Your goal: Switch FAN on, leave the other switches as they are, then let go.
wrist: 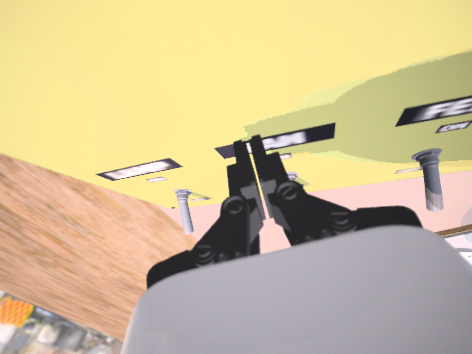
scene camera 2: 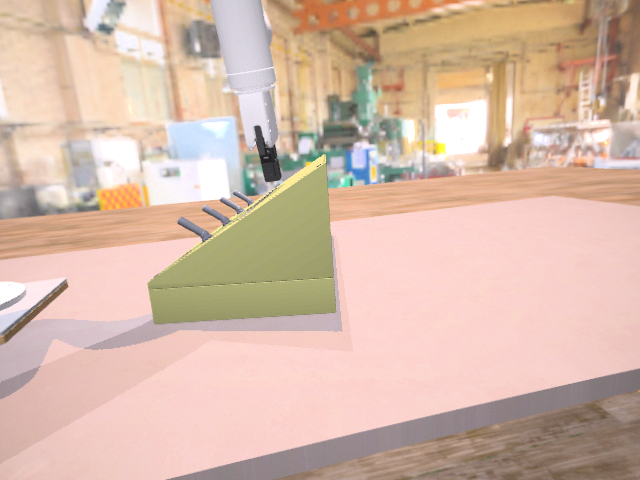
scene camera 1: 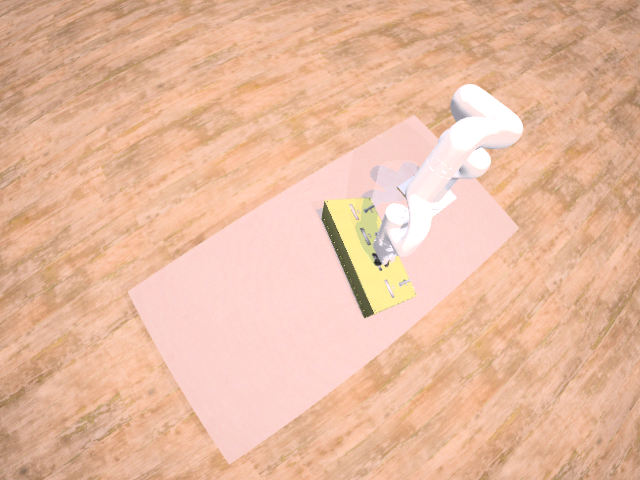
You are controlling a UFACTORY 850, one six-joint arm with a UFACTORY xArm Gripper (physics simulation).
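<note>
The yellow sloped switch box (scene camera 1: 361, 268) (scene camera 2: 268, 248) (wrist: 150, 75) stands on the pink table top. The FAN label (wrist: 312, 136) is partly covered by my fingers in the wrist view. The FAN switch (scene camera 2: 231, 204) (wrist: 292, 175) shows its collar beside my right finger there; its lever is hidden behind that finger. In scene camera 2 its lever tilts toward the low edge, away from the ON side, like the others. My gripper (scene camera 1: 381, 262) (scene camera 2: 272, 179) (wrist: 251, 156) is shut and empty, its tips close above the panel, upslope of the FAN switch.
The LAMP switch (scene camera 1: 404, 282) (scene camera 2: 242, 197) (wrist: 185, 215) and the switch labelled "FE..." (scene camera 2: 214, 213) (wrist: 432, 185) flank FAN. A fourth switch (scene camera 1: 369, 208) (scene camera 2: 192, 228) is at the box's other end. The white base plate (scene camera 2: 43, 294) lies beyond the low edge.
</note>
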